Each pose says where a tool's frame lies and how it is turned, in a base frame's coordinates. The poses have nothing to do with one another.
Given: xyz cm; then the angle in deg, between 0 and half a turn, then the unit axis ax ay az.
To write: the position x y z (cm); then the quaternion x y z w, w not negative. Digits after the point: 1 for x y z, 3 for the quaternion.
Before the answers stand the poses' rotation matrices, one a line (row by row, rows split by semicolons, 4 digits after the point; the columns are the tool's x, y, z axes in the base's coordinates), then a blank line. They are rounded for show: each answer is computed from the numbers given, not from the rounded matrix.
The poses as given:
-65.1, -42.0, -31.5, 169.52, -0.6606, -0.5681, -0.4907
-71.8, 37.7, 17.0, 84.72, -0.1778, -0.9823, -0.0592
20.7, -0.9, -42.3, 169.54, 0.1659, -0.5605, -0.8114
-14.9, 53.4, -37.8, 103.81, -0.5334, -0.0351, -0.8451
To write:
-0.1177 0.8336 0.5396; 0.6551 -0.3432 0.6731; 0.7463 0.4328 -0.5057
0.1207 0.2175 -0.9686; 0.0996 0.9681 0.2298; 0.9877 -0.1242 0.0952
-0.9288 -0.0371 -0.3687; -0.3317 -0.3603 0.8719; -0.1652 0.9321 0.3223
0.1137 0.8439 0.5243; -0.7975 -0.2372 0.5547; 0.5925 -0.4813 0.6460

-65.1, -42.0, -31.5, -0.658, -0.566, -0.489, 0.091
-71.8, 37.7, 17.0, -0.120, -0.662, -0.040, 0.739
20.7, -0.9, -42.3, 0.165, -0.558, -0.808, 0.091
-14.9, 53.4, -37.8, -0.420, -0.028, -0.665, 0.617

